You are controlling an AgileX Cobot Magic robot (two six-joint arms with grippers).
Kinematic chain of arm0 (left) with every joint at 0, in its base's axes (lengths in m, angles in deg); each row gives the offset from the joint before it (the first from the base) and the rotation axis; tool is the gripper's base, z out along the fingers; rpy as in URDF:
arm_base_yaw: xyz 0 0 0.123 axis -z
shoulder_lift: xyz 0 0 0 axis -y
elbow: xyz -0.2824 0 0.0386 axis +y
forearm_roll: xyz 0.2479 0 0.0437 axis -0.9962 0 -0.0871
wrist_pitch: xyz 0 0 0 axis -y
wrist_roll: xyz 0.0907 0 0.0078 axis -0.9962 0 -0.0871
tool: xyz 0 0 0 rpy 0 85 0
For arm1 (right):
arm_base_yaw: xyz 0 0 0.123 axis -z
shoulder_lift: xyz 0 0 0 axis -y
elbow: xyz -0.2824 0 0.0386 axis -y
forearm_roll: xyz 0.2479 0 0.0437 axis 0.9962 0 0.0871
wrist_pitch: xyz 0 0 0 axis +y
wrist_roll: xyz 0.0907 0 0.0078 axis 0.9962 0 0.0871
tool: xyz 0 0 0 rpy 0 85 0
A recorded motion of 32 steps. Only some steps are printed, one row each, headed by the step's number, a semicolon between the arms.
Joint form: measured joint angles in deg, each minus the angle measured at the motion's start. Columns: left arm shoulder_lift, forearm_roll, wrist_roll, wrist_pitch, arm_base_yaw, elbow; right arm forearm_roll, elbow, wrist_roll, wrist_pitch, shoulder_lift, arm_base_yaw.
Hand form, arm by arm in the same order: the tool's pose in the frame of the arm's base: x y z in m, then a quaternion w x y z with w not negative. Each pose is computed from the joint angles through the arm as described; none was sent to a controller.
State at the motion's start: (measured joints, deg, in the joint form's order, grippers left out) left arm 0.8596 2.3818 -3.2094 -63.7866 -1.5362 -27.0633; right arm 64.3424 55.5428 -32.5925 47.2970 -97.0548 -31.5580
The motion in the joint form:
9: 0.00 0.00 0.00 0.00 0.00 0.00; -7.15 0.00 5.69 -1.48 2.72 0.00
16: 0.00 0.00 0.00 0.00 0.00 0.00; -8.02 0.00 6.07 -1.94 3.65 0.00
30: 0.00 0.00 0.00 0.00 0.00 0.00; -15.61 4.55 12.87 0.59 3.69 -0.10
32: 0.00 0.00 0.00 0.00 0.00 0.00; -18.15 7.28 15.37 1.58 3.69 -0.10
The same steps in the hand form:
9: -0.0062 -0.0036 0.2653 0.49379 0.01391 0.86947 -0.00031; 0.2383 0.2108 0.2158 0.06433 -0.16418 0.91012 0.37495
16: -0.0062 -0.0036 0.2653 0.49379 0.01391 0.86947 -0.00031; 0.2376 0.2093 0.2201 0.07422 -0.16740 0.91013 0.37167
30: -0.0062 -0.0036 0.2653 0.49379 0.01391 0.86947 -0.00031; 0.2448 0.2106 0.2350 0.07411 -0.17773 0.91798 0.34674
32: -0.0062 -0.0036 0.2653 0.49379 0.01391 0.86947 -0.00031; 0.2500 0.2124 0.2456 0.08252 -0.18081 0.91888 0.34081

